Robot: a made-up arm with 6 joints.
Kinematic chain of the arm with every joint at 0, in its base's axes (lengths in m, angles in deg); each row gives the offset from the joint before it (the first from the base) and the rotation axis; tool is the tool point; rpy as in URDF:
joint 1: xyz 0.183 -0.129 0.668 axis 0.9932 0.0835 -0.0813
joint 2: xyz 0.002 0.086 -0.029 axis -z
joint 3: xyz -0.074 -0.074 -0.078 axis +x
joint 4: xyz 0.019 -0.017 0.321 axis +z
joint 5: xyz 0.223 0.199 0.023 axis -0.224 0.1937 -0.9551
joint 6: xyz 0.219 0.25 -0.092 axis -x
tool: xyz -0.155 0.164 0.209 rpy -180 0 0
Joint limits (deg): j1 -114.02..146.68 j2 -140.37..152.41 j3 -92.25..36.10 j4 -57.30..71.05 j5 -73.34..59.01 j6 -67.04..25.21
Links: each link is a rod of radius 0.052 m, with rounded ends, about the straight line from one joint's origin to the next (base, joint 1, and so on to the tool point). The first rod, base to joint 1, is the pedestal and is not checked.
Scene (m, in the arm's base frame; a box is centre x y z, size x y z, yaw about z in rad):
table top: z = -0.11
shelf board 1: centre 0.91 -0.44 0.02 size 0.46 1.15 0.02 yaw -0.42
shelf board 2: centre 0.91 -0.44 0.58 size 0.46 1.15 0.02 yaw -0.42
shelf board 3: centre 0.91 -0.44 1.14 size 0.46 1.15 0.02 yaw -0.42
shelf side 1: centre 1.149 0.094 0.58 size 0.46 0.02 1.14 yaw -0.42
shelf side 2: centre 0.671 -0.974 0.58 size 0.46 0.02 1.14 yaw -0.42
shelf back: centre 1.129 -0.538 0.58 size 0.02 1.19 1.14 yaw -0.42
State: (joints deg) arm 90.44 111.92 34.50 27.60 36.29 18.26
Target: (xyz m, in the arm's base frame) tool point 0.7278 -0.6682 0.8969
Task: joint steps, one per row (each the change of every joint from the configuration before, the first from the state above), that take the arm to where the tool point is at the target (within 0.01 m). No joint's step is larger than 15 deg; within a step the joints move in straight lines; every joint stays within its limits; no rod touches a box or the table.
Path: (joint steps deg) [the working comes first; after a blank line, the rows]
Joints at the target: 101.35 112.12 27.62 67.94 17.92 23.98
Straight joint move there: touches shelf board 2.

1: -12.06 5.96 0.40 4.35 5.23 1.74
2: -12.06 5.96 0.40 4.35 5.24 1.74
3: -12.06 5.96 0.40 4.36 5.23 1.73
4: -12.06 5.97 0.40 4.35 5.24 1.74
5: 9.76 -10.27 0.00 3.50 -8.76 -0.53
6: 9.76 -10.27 0.00 3.50 -8.75 -0.53
7: 9.77 -10.27 0.00 3.50 -8.76 -0.52
8: 9.95 2.39 -2.83 4.14 -4.35 0.11
9: 9.96 2.39 -2.82 4.14 -4.34 0.12
10: 9.95 2.38 -2.83 4.15 -4.35 0.12

